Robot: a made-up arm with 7 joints. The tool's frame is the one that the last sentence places.
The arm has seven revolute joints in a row. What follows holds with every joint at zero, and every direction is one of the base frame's. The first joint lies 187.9 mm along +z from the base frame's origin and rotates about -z. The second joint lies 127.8 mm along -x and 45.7 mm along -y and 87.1 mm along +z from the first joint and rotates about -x. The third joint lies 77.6 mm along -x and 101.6 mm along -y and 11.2 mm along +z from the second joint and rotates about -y. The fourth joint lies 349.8 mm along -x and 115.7 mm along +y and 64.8 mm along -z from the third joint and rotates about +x. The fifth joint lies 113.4 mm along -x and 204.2 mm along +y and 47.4 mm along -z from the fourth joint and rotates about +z. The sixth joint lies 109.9 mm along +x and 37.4 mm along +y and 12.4 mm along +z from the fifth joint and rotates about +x. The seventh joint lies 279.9 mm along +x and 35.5 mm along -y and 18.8 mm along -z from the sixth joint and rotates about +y. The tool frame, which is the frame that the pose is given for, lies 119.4 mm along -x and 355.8 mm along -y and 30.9 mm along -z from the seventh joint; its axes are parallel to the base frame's.
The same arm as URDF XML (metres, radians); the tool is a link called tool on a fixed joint. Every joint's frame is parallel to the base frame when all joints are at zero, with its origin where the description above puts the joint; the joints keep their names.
<robot name="arm">
  <link name="base_link"/>
  <link name="link1"/>
  <link name="link2"/>
  <link name="link3"/>
  <link name="link4"/>
  <link name="link5"/>
  <link name="link6"/>
  <link name="link7"/>
  <link name="tool"/>
  <joint name="joint 1" type="continuous">
    <parent link="base_link"/>
    <child link="link1"/>
    <origin xyz="0 0 0.1879" rpy="0 0 0"/>
    <axis xyz="0 0 -1"/>
  </joint>
  <joint name="joint 2" type="continuous">
    <parent link="link1"/>
    <child link="link2"/>
    <origin xyz="-0.1278 -0.0457 0.0871" rpy="0 0 0"/>
    <axis xyz="-1 0 0"/>
  </joint>
  <joint name="joint 3" type="continuous">
    <parent link="link2"/>
    <child link="link3"/>
    <origin xyz="-0.0776 -0.1016 0.0112" rpy="0 0 0"/>
    <axis xyz="0 -1 0"/>
  </joint>
  <joint name="joint 4" type="continuous">
    <parent link="link3"/>
    <child link="link4"/>
    <origin xyz="-0.3498 0.1157 -0.0648" rpy="0 0 0"/>
    <axis xyz="1 0 0"/>
  </joint>
  <joint name="joint 5" type="continuous">
    <parent link="link4"/>
    <child link="link5"/>
    <origin xyz="-0.1134 0.2042 -0.0474" rpy="0 0 0"/>
    <axis xyz="0 0 1"/>
  </joint>
  <joint name="joint 6" type="continuous">
    <parent link="link5"/>
    <child link="link6"/>
    <origin xyz="0.1099 0.0374 0.0124" rpy="0 0 0"/>
    <axis xyz="1 0 0"/>
  </joint>
  <joint name="joint 7" type="continuous">
    <parent link="link6"/>
    <child link="link7"/>
    <origin xyz="0.2799 -0.0355 -0.0188" rpy="0 0 0"/>
    <axis xyz="0 1 0"/>
  </joint>
  <joint name="tool_joint" type="fixed">
    <parent link="link7"/>
    <child link="tool"/>
    <origin xyz="-0.1194 -0.3558 -0.0309" rpy="0 0 0"/>
  </joint>
</robot>

